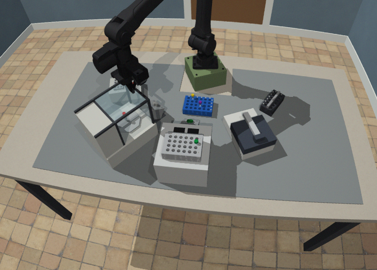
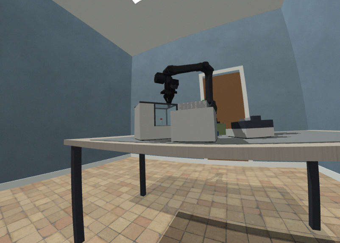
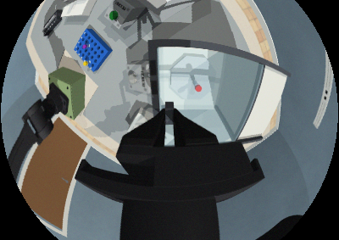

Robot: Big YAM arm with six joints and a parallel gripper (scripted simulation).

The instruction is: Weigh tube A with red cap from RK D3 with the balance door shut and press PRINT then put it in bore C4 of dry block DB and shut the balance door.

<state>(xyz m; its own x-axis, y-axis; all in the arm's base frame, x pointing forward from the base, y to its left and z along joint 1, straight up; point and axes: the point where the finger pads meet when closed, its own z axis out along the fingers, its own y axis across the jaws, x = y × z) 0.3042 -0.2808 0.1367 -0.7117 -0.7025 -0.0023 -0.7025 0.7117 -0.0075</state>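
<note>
Right now the balance door is 2 cm ahead of my hand, 2 cm to the right of it and 1 cm below it. Round my hand: blue tube rack RK (10 cm behind, 25 cm to the left, 21 cm below); grey well block (21 cm ahead, 19 cm to the left, 7 cm below); spectrophotometer SP (6 cm ahead, 45 cm to the left, 16 cm below).
</note>
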